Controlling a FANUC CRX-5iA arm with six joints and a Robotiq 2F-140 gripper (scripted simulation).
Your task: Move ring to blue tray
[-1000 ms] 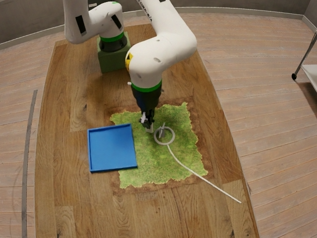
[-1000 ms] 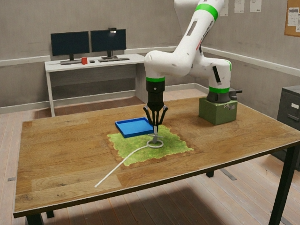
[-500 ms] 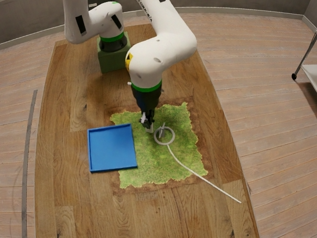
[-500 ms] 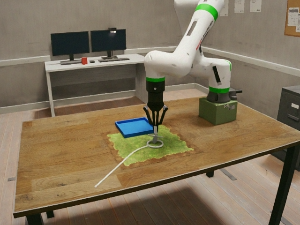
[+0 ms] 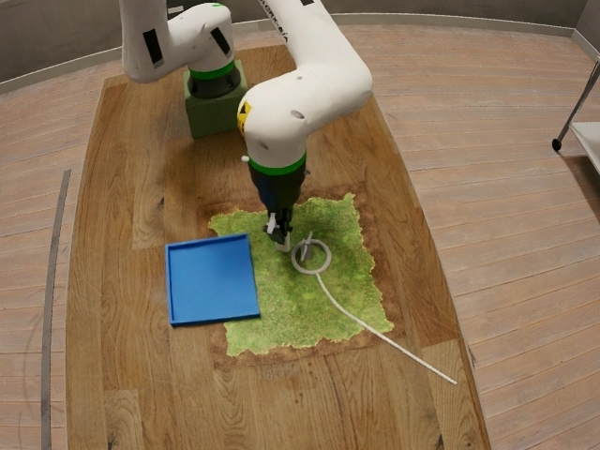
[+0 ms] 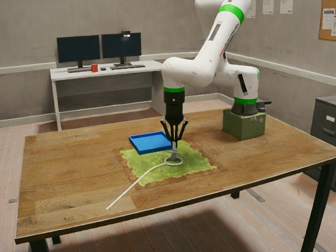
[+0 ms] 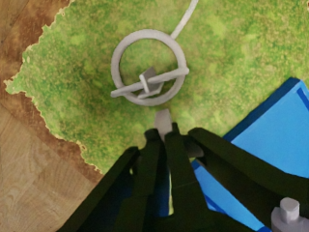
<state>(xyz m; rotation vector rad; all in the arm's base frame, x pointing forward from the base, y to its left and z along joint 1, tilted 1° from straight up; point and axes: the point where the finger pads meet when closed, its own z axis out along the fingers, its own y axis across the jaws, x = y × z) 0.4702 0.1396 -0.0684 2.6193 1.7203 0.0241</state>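
The grey stake lies 20 mm ahead of my hand, 40 mm to the left of it and 20 mm below it. Also, from my hand: blue tray 60 mm ahead, 160 mm to the right, 40 mm below; then ring 20 mm ahead, 60 mm to the left, 40 mm below.
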